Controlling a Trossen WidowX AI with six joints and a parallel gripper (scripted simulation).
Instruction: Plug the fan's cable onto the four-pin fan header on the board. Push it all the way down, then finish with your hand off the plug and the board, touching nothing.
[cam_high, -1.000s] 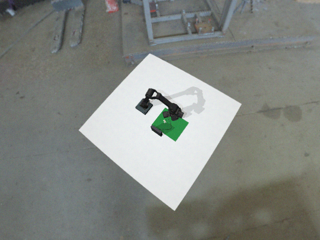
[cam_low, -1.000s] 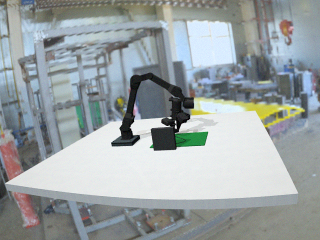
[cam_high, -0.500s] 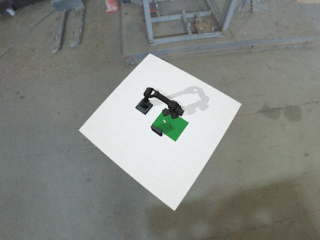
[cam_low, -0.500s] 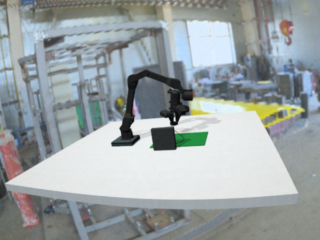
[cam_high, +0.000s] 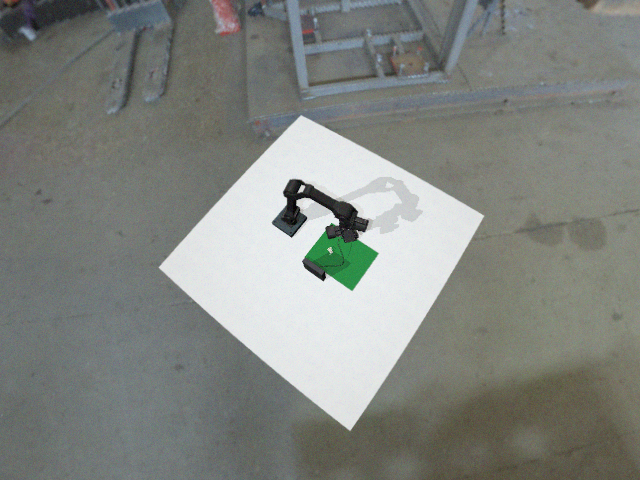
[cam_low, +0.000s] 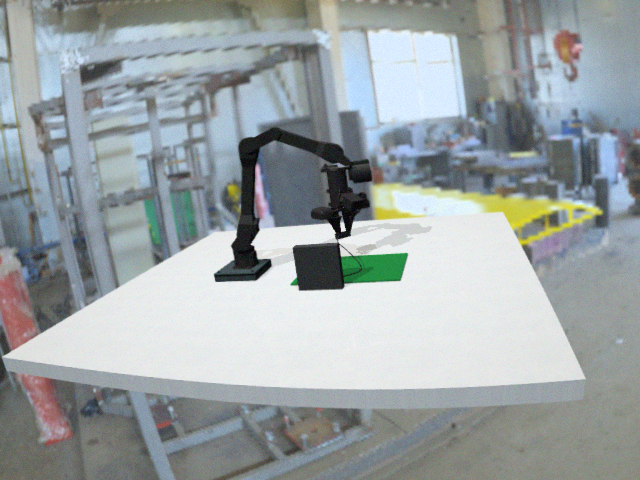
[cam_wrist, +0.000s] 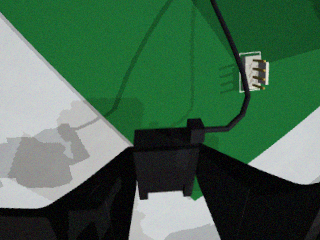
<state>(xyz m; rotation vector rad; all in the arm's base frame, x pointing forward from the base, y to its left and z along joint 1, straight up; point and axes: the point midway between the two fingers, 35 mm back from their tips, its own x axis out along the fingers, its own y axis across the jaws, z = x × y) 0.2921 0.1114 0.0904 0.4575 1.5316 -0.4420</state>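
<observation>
My gripper tip is 4 cm short of the green board, 8 cm to the left of it and 9 cm above it. Also, from my gripper tip: black fan plug (1 cm behind); pale four-pin header (2 cm behind, 9 cm to the right, 8 cm below); black fan (23 cm to the right, 2 cm below).
</observation>
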